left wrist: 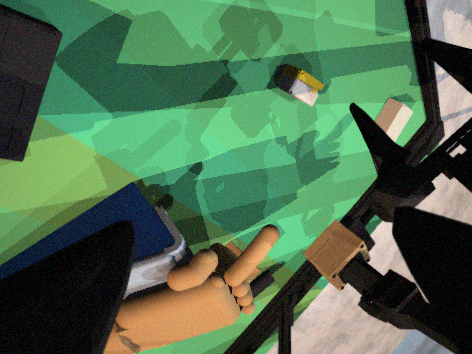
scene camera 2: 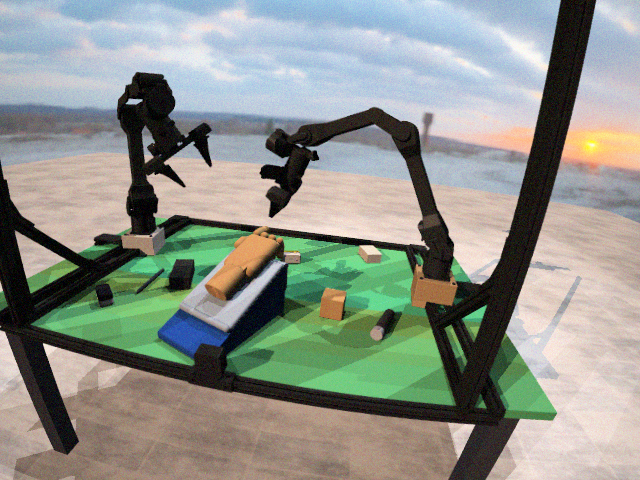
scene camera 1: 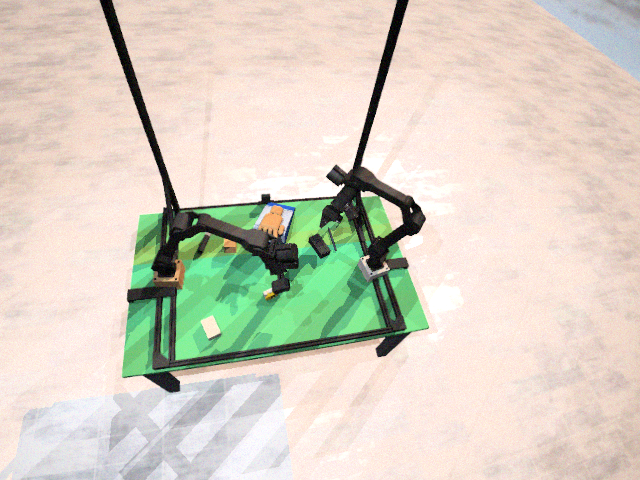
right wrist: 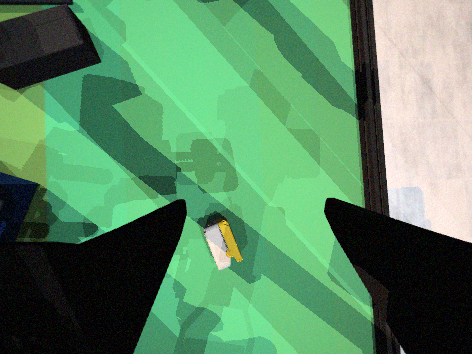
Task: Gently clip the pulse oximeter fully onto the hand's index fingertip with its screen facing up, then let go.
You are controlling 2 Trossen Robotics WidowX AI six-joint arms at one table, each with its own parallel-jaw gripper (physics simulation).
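Where they show: left gripper, between the fingertips: (left wrist: 264,227) (scene camera 2: 198,176) (scene camera 1: 323,224); right gripper, between the fingertips: (left wrist: 386,73) (scene camera 2: 274,211) (scene camera 1: 287,280) (right wrist: 255,205); left arm's base, origin of its link: (scene camera 2: 143,231) (scene camera 1: 374,263); right arm's base, origin of its link: (left wrist: 351,267) (scene camera 2: 435,274) (scene camera 1: 167,270).
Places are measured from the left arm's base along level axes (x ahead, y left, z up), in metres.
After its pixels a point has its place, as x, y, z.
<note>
The pulse oximeter (scene camera 1: 268,293) {0.482, -0.039, -0.026} (scene camera 2: 292,257) {0.475, -0.058, -0.037} (left wrist: 302,87) {0.460, -0.046, -0.028} (right wrist: 218,246) {0.471, -0.048, -0.028} lies on the green table, its white and yellow halves side by side; I cannot make out its screen. The tan hand (scene camera 1: 271,221) {0.379, -0.299, 0.095} (scene camera 2: 248,258) {0.372, -0.341, 0.079} (left wrist: 175,312) {0.350, -0.295, 0.089} rests on the sloped blue and white support (scene camera 2: 191,330) {0.276, -0.452, -0.027}, apart from the oximeter. Its index finger (left wrist: 252,255) points outward in the left wrist view. My right gripper (scene camera 2: 267,193) (right wrist: 255,205) {0.415, -0.012, 0.090} is open and empty above the oximeter, which shows between and below its fingertips in the right wrist view. My left gripper (scene camera 2: 196,174) {0.220, -0.141, 0.207} (left wrist: 264,227) {0.220, -0.141, 0.207} is open and empty, raised well above the table.
A black box (scene camera 1: 319,245) {0.187, -0.185, -0.025} (scene camera 2: 181,273) {0.190, -0.224, -0.025} and a pen (scene camera 2: 150,280) {0.104, -0.220, -0.052} lie on the left arm's side, near a small black block (scene camera 2: 104,294) {0.046, -0.342, -0.028}. An orange block (scene camera 2: 332,303) {0.558, -0.348, -0.018} and dark cylinder (scene camera 2: 382,324) {0.660, -0.405, -0.033} lie on the right arm's side. A white block (scene camera 1: 210,327) {0.737, 0.020, -0.029} (scene camera 2: 370,253) {0.728, -0.017, -0.029} stands apart.
</note>
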